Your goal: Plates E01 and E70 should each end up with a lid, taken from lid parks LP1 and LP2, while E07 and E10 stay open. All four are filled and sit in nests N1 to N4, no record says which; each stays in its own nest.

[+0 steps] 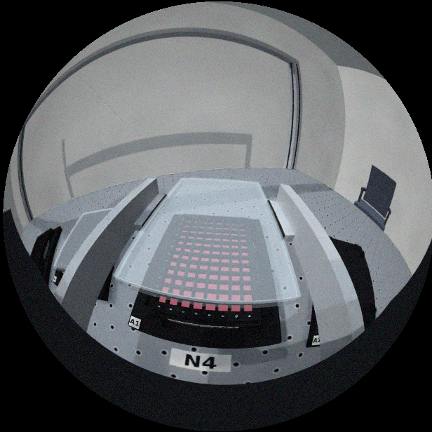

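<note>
My gripper (216,189) is shut on a clear lid (132,270), with a pad at each long side. The lid is level and hangs above nest N4, with bare table and part of the nest showing through it. Below it a filled plate (222,307) with rows of pink-red wells sits in the black nest N4 (267,336). Most of the wells are seen through the lid; the front row shows just below the lid's near edge. No plate code can be read. The N4 label (200,360) lies in front of the nest.
A black holder (356,265) with an A1 tag is partly hidden behind the right finger. Beyond the left finger are a clear-topped object (82,232) and black parts (44,250). A dark chair (379,190) stands far off at the right.
</note>
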